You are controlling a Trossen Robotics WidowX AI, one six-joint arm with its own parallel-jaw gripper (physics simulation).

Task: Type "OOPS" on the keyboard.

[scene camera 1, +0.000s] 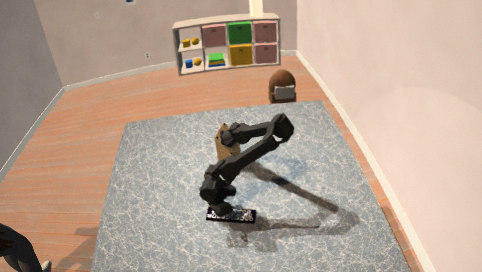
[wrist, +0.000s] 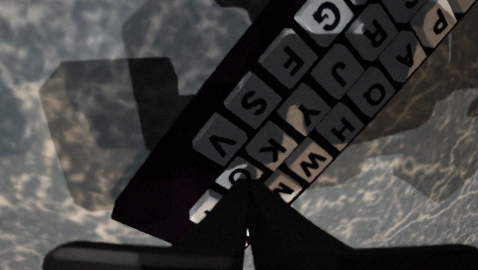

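Where they show: gripper, fingertip midpoint: (scene camera 1: pixel 217 214) (wrist: pixel 246 188); arm's base at its link origin: (scene camera 1: pixel 225 139).
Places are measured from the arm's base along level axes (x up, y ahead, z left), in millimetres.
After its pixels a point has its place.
Note:
A black keyboard (scene camera 1: pixel 242 215) @[y 343, x -121, z 50 mm] (wrist: pixel 170 187) @[y 299, x -125, z -64 mm] with pale letter keys lies on the mat and runs diagonally through the wrist view. My gripper (scene camera 1: pixel 222 209) @[y 329, x -124, z -52 mm] (wrist: pixel 246 188) @[y 329, x -124, z -52 mm] is shut and empty, over the keyboard's left part in the scene view. In the wrist view its tips overlap the lower right part of the O key (wrist: pixel 234 174) @[y 320, x -124, z -48 mm]; I cannot tell whether they press it. The S key (wrist: pixel 254 102) @[y 309, x -120, z -17 mm] is farther up, beyond the V key (wrist: pixel 220 139) @[y 305, x -120, z -34 mm]. The P key (wrist: pixel 436 25) @[y 358, x -120, z 45 mm] is at the upper right, partly lit. The fingers partly cover the T key (wrist: pixel 202 207) @[y 314, x -120, z -65 mm].
The grey marbled mat (scene camera 1: pixel 150 200) @[y 240, x -136, z -369 mm] lies under the keyboard and arm. A brown board (scene camera 1: pixel 220 142) @[y 37, x 14, z -23 mm] stands at the arm's base. Behind are a brown backpack (scene camera 1: pixel 282 82) and a shelf unit (scene camera 1: pixel 177 52) with bins. Part of a person (scene camera 1: pixel 20 247) shows at the lower left.

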